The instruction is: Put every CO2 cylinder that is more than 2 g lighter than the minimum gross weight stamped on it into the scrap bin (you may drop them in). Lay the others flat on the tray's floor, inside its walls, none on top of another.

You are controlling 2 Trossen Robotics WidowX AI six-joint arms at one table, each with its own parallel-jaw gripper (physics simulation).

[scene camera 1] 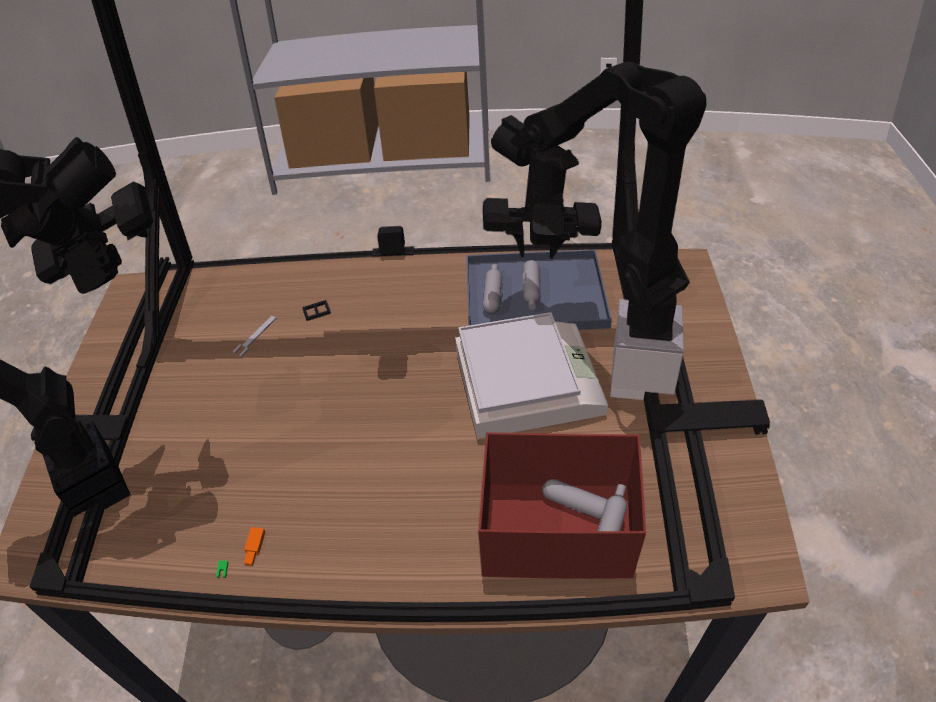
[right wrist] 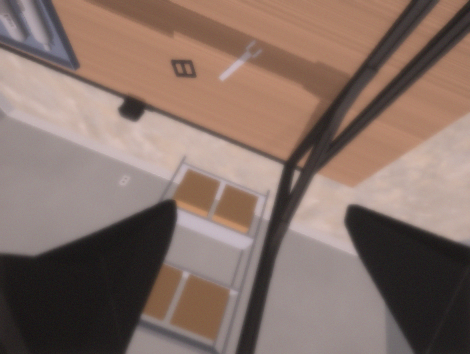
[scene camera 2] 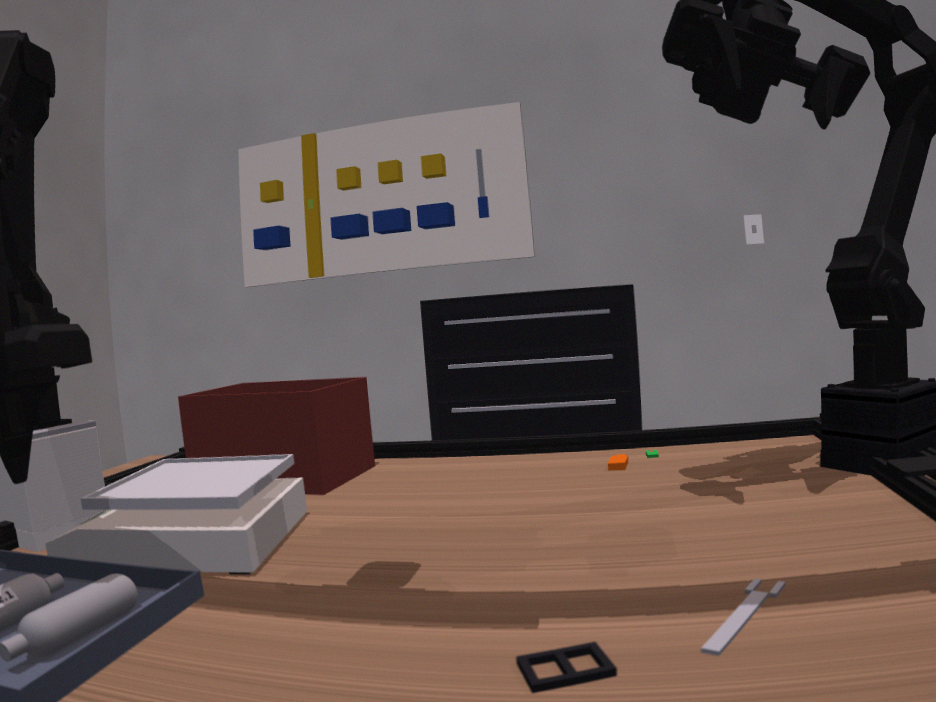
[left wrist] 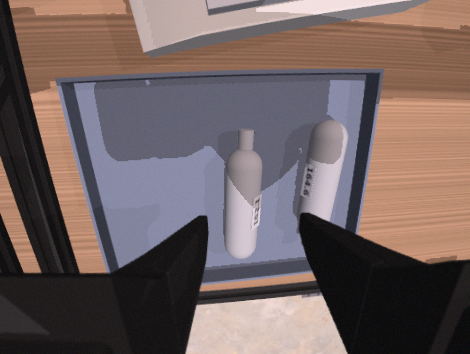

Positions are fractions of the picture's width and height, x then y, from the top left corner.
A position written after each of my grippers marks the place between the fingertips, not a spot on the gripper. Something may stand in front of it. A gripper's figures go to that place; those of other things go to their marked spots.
My right gripper (scene camera 2: 0.84,0.16): 59 cm from the lens. A grey fork-like tool (scene camera 2: 0.78,0.89): 42 cm from the lens. A white scale (scene camera 2: 0.25,0.77) is 56 cm from the lens. The marked spots on the white scale and the grey fork-like tool are 37 cm apart.
